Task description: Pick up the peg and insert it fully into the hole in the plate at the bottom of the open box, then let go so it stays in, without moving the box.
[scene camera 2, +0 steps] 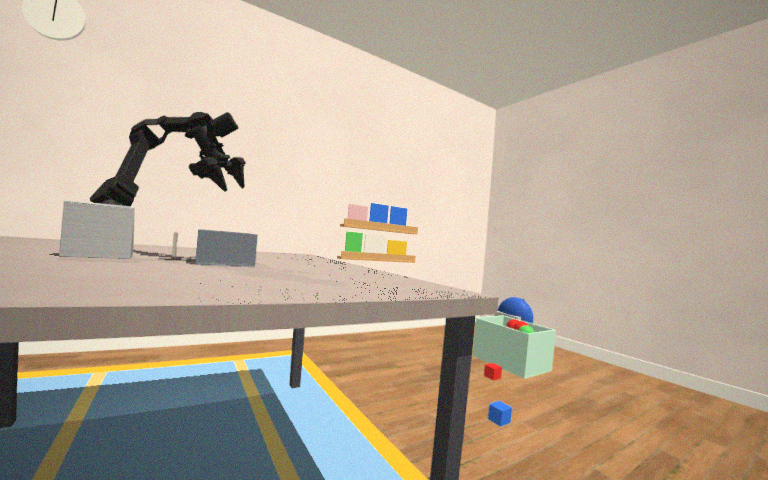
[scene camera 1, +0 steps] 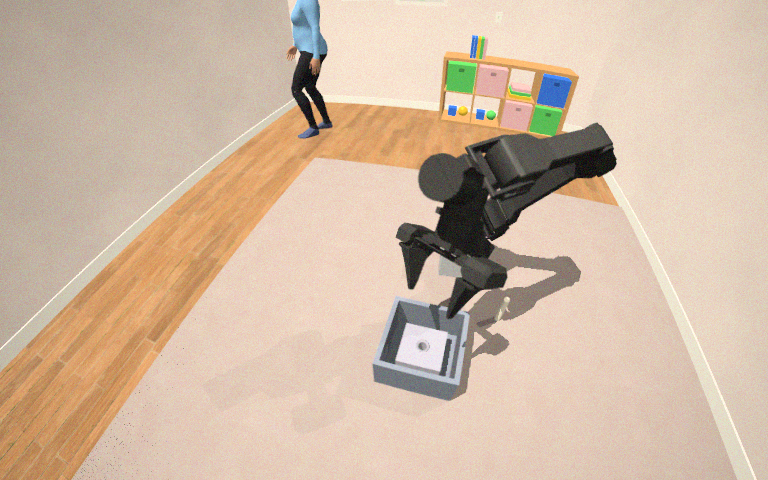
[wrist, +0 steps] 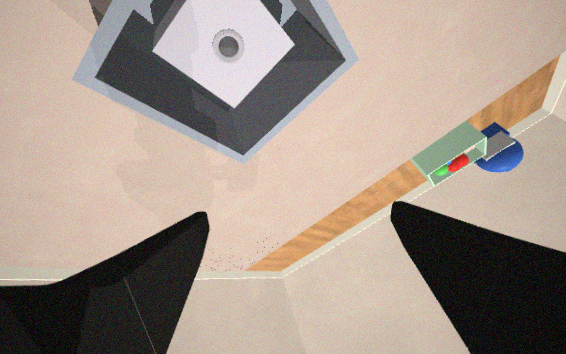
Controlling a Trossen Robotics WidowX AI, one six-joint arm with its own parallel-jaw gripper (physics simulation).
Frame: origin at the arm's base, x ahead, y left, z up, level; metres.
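Seen in the pictures: gripper, fingertip midpoint: [scene camera 2: 235, 189] [scene camera 1: 428, 303] [wrist: 300, 215]; arm's base, link origin: [scene camera 2: 106, 221].
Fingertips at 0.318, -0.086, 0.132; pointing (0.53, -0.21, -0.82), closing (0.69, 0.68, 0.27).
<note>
Pixels of each thing's top centre, then the offset from my fingertips to it, as dx, dy, dz. Level surfaces: height alone.
- cream peg, top centre: [scene camera 1: 506, 299] [scene camera 2: 175, 232] -0.136, +0.186, -0.151
- grey-blue open box, top centre: [wrist: 236, 66] [scene camera 1: 424, 337] [scene camera 2: 226, 231] -0.011, +0.006, -0.133
- white plate, top centre: [wrist: 229, 48] [scene camera 1: 422, 345] -0.011, +0.006, -0.170
- table, surface height: dz -0.231
The cream peg [scene camera 1: 502, 309] [scene camera 2: 175, 244] stands upright on the table, beside the box on the robot base's side. The grey-blue open box [scene camera 1: 416, 380] [scene camera 2: 226, 247] [wrist: 165, 120] rests on the table. Inside at its bottom lies the white plate [scene camera 1: 408, 346] [wrist: 205, 65], with a round hole [scene camera 1: 423, 345] [wrist: 228, 46] that is empty. My gripper [scene camera 1: 429, 302] [scene camera 2: 235, 189] [wrist: 300, 215] is open with nothing between its fingers, high above the table and tilted. The peg does not show in the wrist view.
The table [scene camera 1: 271, 316] [scene camera 2: 141, 288] carries the pale robot base block [scene camera 2: 96, 230], close to the peg. The box walls stand around the plate. A person [scene camera 1: 308, 62] and a shelf unit [scene camera 1: 509, 61] are beyond the table; a green bin [scene camera 2: 512, 350] [wrist: 445, 145] is on the floor.
</note>
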